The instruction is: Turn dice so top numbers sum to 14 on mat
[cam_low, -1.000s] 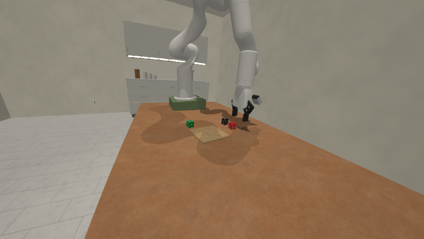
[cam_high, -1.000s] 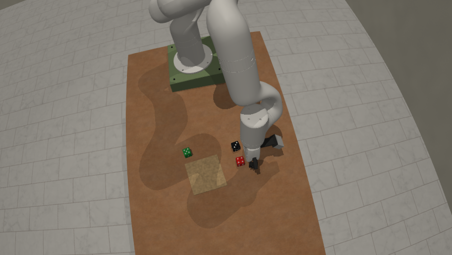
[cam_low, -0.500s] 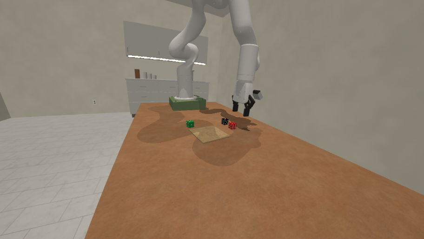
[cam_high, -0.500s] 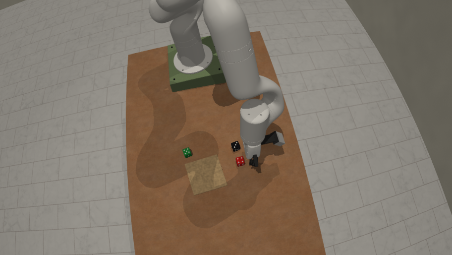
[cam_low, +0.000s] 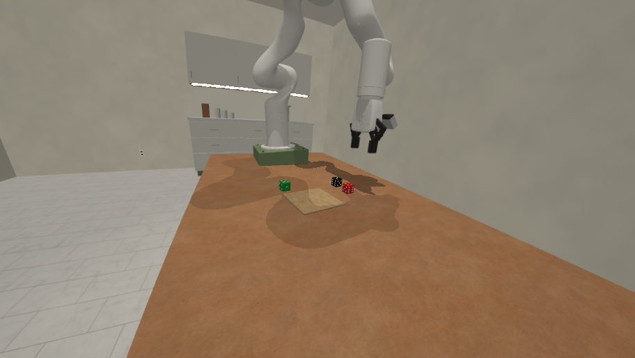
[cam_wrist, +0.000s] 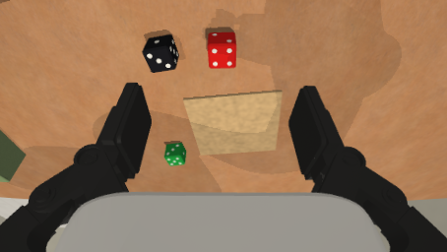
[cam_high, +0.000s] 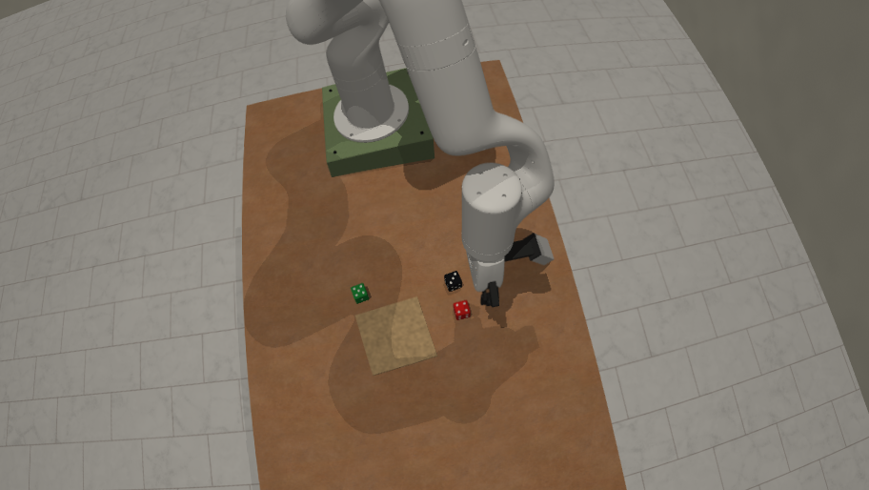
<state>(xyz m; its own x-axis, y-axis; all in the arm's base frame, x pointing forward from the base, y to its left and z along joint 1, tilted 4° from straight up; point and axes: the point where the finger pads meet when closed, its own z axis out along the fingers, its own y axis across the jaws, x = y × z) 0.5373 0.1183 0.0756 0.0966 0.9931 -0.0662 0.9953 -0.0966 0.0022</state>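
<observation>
The black die lies 7 cm behind my hand, 4 cm to the right of it and 14 cm below it. Also, from my hand: green die (10 cm behind, 24 cm to the right, 14 cm below); tan square mat (1 cm ahead, 19 cm to the right, 16 cm below); red die (4 cm to the right, 14 cm below).
</observation>
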